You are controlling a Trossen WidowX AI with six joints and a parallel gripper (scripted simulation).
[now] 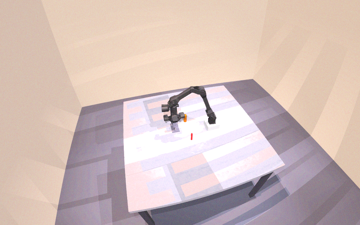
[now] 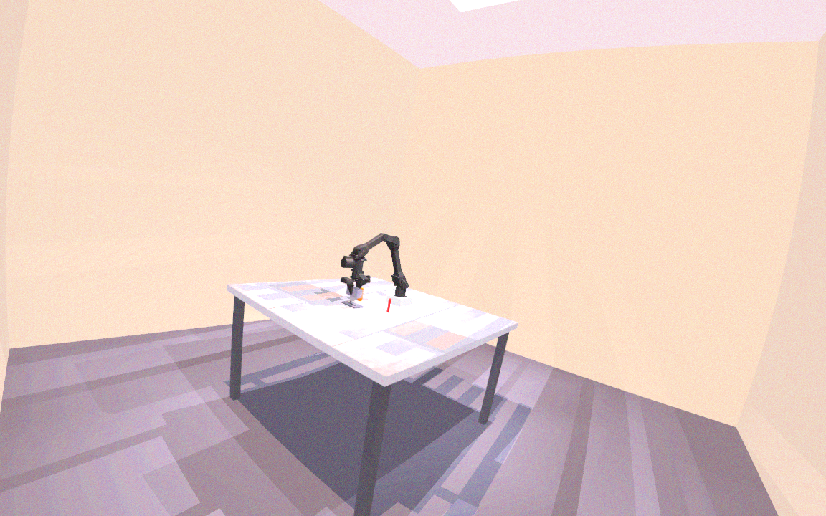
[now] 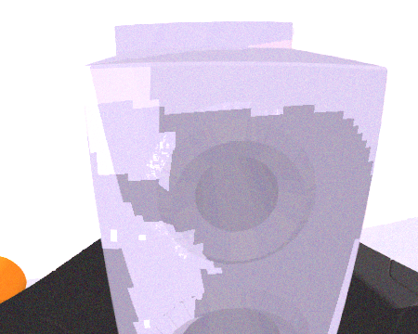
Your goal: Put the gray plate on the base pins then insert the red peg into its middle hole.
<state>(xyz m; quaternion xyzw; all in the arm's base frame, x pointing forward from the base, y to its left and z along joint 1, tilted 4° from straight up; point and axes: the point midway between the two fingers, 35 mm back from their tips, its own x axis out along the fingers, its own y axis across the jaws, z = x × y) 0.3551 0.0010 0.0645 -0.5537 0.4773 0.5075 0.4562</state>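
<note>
My gripper tip is now 6 cm above the base. Also, from my gripper tip: red peg 16 cm to the left, 14 cm behind, 2 cm below; then orange cylinder 11 cm behind, 9 cm to the right, 2 cm below; then gray plate 3 cm above.
</note>
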